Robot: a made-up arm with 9 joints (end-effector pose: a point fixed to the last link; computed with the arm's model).
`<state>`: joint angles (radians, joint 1 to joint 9).
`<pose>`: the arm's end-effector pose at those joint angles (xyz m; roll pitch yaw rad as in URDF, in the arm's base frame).
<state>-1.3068 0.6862 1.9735 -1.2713 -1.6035 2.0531 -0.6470 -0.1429 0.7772</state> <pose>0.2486 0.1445 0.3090 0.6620 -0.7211 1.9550</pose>
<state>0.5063 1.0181 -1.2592 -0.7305 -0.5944 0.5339 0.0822 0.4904 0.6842</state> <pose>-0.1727 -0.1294 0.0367 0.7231 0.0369 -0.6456</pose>
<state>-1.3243 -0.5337 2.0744 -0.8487 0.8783 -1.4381 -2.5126 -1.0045 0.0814</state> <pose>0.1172 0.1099 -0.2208 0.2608 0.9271 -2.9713</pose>
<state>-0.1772 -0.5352 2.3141 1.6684 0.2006 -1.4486 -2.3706 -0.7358 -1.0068</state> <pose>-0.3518 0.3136 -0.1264 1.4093 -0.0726 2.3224</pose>
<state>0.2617 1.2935 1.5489 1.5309 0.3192 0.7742 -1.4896 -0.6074 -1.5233</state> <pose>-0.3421 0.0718 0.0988 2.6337 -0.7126 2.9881</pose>
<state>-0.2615 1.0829 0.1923 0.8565 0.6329 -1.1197 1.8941 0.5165 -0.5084</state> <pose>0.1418 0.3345 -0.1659 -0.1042 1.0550 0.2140</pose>
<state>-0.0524 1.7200 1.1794 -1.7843 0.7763 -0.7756 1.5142 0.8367 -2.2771</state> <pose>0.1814 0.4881 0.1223 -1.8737 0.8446 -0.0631</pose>
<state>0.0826 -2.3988 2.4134 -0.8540 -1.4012 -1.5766 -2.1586 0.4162 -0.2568</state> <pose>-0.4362 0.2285 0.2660 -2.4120 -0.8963 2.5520</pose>
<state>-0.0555 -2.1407 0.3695 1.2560 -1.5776 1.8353 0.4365 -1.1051 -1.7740</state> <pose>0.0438 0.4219 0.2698 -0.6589 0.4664 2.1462</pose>
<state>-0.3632 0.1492 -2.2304 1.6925 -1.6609 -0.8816 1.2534 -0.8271 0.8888</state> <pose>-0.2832 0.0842 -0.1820 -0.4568 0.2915 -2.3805</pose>
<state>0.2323 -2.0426 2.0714 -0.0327 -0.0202 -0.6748 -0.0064 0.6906 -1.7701</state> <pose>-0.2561 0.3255 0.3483 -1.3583 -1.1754 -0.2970</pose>
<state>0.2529 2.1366 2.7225 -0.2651 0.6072 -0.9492 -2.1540 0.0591 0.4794</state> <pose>0.0939 0.2722 0.4494 0.8689 -0.1425 1.5101</pose>
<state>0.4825 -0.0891 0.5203 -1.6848 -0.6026 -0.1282 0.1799 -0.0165 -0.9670</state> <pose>-0.4842 0.0023 0.2179 -0.1910 0.0000 -1.7925</pose>
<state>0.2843 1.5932 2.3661 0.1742 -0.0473 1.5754 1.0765 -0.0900 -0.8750</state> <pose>-0.0867 0.0439 0.2110 -1.9619 0.7062 -2.3264</pose>
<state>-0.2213 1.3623 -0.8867 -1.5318 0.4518 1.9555 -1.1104 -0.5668 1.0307</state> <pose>-0.0927 0.2810 0.0156 1.9060 0.3069 -3.0611</pose>
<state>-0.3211 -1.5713 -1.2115 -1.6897 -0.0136 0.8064 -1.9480 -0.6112 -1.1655</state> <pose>0.0207 0.4226 0.5461 -1.4770 0.0544 0.7252</pose>
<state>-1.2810 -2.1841 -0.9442 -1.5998 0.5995 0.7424 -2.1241 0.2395 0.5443</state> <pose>0.3310 0.3387 0.4436 -0.8940 -1.1661 -1.6097</pose>
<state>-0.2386 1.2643 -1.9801 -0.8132 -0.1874 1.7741 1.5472 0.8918 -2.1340</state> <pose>-0.0508 0.0105 0.1259 0.0122 -1.1464 -0.3175</pose>
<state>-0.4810 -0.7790 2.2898 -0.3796 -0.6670 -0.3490 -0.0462 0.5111 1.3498</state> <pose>-0.0191 0.2893 0.2289 -0.4562 0.4254 0.6257</pose>
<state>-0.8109 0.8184 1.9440 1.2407 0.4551 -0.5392 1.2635 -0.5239 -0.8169</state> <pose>0.2127 0.1958 -0.1097 1.0514 0.4014 -0.8600</pose>
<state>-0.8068 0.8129 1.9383 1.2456 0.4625 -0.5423 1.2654 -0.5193 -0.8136</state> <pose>0.2108 0.1972 -0.1109 1.0495 0.4086 -0.8548</pose>
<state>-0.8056 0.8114 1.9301 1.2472 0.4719 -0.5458 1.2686 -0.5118 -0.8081</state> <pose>0.2107 0.1990 -0.1111 1.0546 0.4170 -0.8486</pose>
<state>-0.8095 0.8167 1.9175 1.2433 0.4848 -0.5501 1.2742 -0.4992 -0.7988</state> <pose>0.2140 0.2013 -0.1097 1.0719 0.4273 -0.8400</pose>
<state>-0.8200 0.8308 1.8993 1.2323 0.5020 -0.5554 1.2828 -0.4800 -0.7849</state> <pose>0.2215 0.2041 -0.1059 1.1049 0.4395 -0.8274</pose>
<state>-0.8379 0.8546 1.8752 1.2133 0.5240 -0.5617 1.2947 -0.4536 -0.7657</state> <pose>0.2337 0.2074 -0.0994 1.1555 0.4531 -0.8093</pose>
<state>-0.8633 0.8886 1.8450 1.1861 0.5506 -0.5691 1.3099 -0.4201 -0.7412</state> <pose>0.2504 0.2105 -0.0896 1.2236 0.4658 -0.7833</pose>
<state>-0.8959 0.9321 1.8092 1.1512 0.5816 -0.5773 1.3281 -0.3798 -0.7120</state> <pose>0.2709 0.2131 -0.0763 1.3075 0.4753 -0.7477</pose>
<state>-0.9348 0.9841 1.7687 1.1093 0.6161 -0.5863 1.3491 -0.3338 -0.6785</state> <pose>0.2944 0.2143 -0.0592 1.4035 0.4780 -0.7016</pose>
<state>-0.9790 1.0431 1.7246 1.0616 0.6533 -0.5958 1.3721 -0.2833 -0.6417</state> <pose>0.3194 0.2136 -0.0385 1.5062 0.4710 -0.6463</pose>
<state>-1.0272 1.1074 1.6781 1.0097 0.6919 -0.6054 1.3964 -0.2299 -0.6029</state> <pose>0.3445 0.2107 -0.0146 1.6080 0.4514 -0.5849</pose>
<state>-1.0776 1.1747 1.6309 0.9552 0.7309 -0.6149 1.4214 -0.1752 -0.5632</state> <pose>0.3683 0.2055 0.0115 1.7020 0.4194 -0.5212</pose>
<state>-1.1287 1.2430 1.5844 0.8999 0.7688 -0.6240 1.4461 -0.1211 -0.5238</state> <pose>0.3897 0.1981 0.0390 1.7818 0.3767 -0.4598</pose>
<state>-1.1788 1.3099 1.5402 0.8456 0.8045 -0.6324 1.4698 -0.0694 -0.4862</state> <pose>0.4079 0.1892 0.0665 1.8442 0.3267 -0.4039</pose>
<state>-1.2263 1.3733 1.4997 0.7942 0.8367 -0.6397 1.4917 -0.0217 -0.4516</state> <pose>0.4226 0.1793 0.0928 1.8884 0.2740 -0.3553</pose>
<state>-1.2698 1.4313 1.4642 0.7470 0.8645 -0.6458 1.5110 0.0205 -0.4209</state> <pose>0.4339 0.1693 0.1169 1.9169 0.2228 -0.3146</pose>
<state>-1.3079 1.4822 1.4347 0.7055 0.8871 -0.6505 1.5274 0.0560 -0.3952</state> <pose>0.4421 0.1599 0.1380 1.9325 0.1763 -0.2821</pose>
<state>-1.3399 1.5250 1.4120 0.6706 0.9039 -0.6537 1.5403 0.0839 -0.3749</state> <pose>0.4478 0.1516 0.1557 1.9396 0.1368 -0.2578</pose>
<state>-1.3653 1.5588 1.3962 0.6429 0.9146 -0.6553 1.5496 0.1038 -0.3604</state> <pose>0.4515 0.1447 0.1695 1.9416 0.1054 -0.2418</pose>
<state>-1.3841 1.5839 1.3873 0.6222 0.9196 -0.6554 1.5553 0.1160 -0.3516</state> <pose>0.4537 0.1395 0.1798 1.9419 0.0817 -0.2332</pose>
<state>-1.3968 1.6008 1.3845 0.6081 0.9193 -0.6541 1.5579 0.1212 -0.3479</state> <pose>0.4550 0.1359 0.1866 1.9420 0.0653 -0.2313</pose>
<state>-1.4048 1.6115 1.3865 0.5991 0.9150 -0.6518 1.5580 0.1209 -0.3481</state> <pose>0.4556 0.1335 0.1909 1.9426 0.0543 -0.2347</pose>
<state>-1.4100 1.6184 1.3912 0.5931 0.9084 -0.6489 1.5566 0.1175 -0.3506</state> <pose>0.4559 0.1318 0.1937 1.9439 0.0466 -0.2410</pose>
